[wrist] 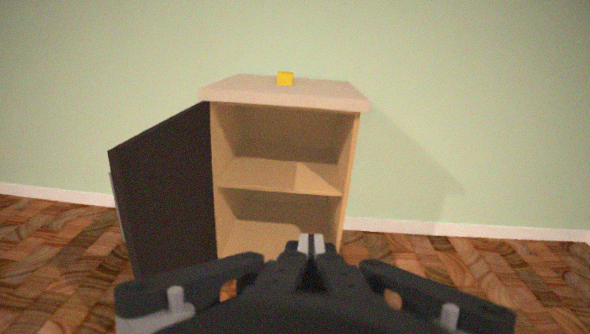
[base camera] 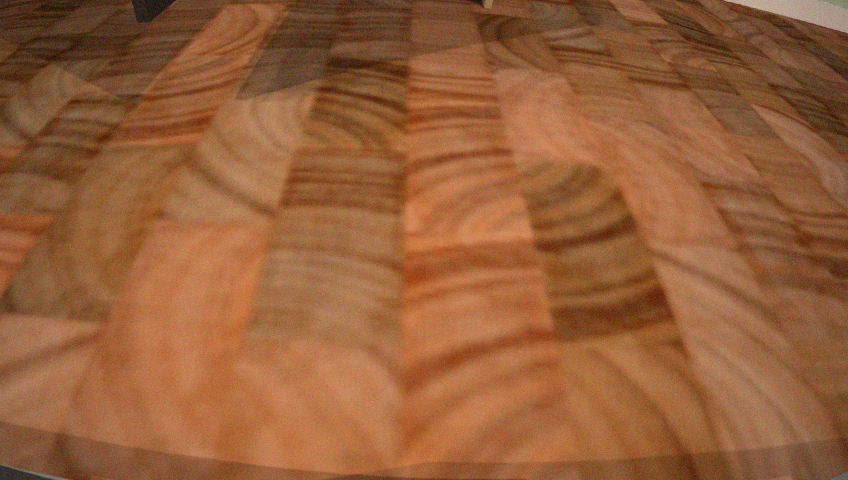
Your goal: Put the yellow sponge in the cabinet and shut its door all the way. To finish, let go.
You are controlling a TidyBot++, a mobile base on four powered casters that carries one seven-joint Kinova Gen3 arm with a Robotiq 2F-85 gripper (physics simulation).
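Frame: origin at the arm's base, x down, y right, z back, level; metres.
Seen in the pictures: gripper, between the fingertips: [wrist: 310,249].
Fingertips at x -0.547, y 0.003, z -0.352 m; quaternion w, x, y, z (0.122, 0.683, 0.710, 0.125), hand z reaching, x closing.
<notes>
Offsets run from my fingertips to a thing's top centre. "*": to the spot under its first point. Level surfaces: height alone.
The yellow sponge {dy -0.126, dx -0.011, dz -1.100 m} [wrist: 285,78] sits on the cabinet's pale top in the wrist view, towards its back edge. The cabinet [wrist: 284,104] stands against the wall with its front open, showing an upper and a lower compartment with no object visible in them. Its dark door {* dy -0.353, dx +0.264, dz -0.488 m} [wrist: 170,195] is swung wide open on the left, with a light handle on its outer side. My gripper [wrist: 310,249] is shut and empty; in the wrist view its fingertips overlap the lower compartment, and it is well in front of the cabinet, apart from it.
A green wall [wrist: 475,100] with a white baseboard [wrist: 450,230] runs behind the cabinet. Wooden floor {dx +0.944 m} [base camera: 416,237] [wrist: 475,280] lies in front and to both sides. The door's dark lower corner {* dy -0.349, dx +0.776, dz -0.307 m} [base camera: 148,8] shows at the top left of the base view.
</notes>
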